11 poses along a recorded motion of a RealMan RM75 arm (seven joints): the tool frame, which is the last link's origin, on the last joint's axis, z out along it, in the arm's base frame.
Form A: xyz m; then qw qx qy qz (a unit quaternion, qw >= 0).
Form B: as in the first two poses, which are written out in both.
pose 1, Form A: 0.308 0.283 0.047 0.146 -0.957 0.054 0.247
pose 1, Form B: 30.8 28.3 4.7 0.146 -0.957 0.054 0.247
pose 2, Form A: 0.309 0.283 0.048 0.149 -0.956 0.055 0.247
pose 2, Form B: 30.9 28.3 4.8 0.149 -0.956 0.055 0.247
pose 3, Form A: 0.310 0.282 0.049 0.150 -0.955 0.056 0.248
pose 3, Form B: 31.0 28.2 4.9 0.150 -0.955 0.056 0.248
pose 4, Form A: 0.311 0.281 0.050 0.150 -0.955 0.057 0.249
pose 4, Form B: 31.1 28.1 5.0 0.150 -0.955 0.057 0.249
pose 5, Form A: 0.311 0.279 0.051 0.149 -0.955 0.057 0.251
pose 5, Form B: 31.1 27.9 5.1 0.149 -0.955 0.057 0.251
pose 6, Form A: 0.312 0.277 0.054 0.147 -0.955 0.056 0.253
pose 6, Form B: 31.2 27.7 5.4 0.147 -0.955 0.056 0.253
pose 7, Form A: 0.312 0.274 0.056 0.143 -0.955 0.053 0.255
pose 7, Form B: 31.2 27.4 5.6 0.143 -0.955 0.053 0.255
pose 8, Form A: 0.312 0.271 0.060 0.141 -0.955 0.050 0.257
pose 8, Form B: 31.2 27.1 6.0 0.141 -0.955 0.050 0.257
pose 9, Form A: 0.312 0.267 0.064 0.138 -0.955 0.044 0.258
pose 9, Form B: 31.2 26.7 6.4 0.138 -0.955 0.044 0.258
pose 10, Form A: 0.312 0.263 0.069 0.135 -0.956 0.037 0.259
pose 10, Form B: 31.2 26.3 6.9 0.135 -0.956 0.037 0.259
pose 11, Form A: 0.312 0.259 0.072 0.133 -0.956 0.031 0.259
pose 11, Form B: 31.2 25.9 7.2 0.133 -0.956 0.031 0.259
